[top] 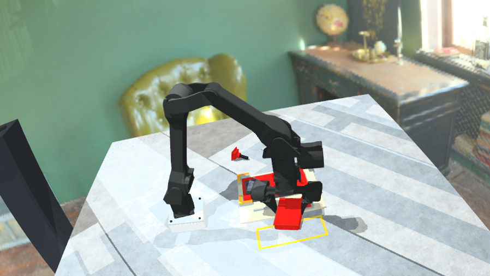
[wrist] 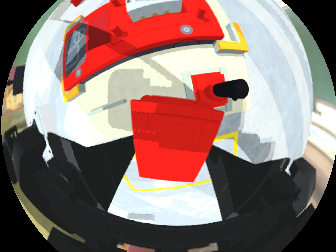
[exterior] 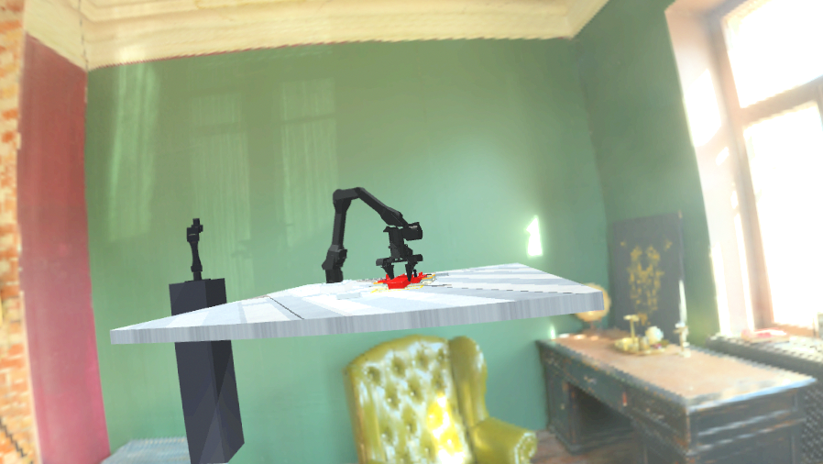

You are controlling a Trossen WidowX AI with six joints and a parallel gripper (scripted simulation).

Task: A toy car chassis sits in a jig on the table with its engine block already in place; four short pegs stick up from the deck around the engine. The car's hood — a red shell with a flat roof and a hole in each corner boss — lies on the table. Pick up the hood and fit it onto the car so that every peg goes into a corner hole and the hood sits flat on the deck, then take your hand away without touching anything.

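Right now my gripper tip is 15 cm to the right of the grey engine block and 4 cm short of it. From my gripper tip the other things lie so: black upright stick: 6 cm ahead, 3 cm to the left, 2 cm above; black wheel: 35 cm to the left, 12 cm ahead, 1 cm below; red hood: 1 cm above.
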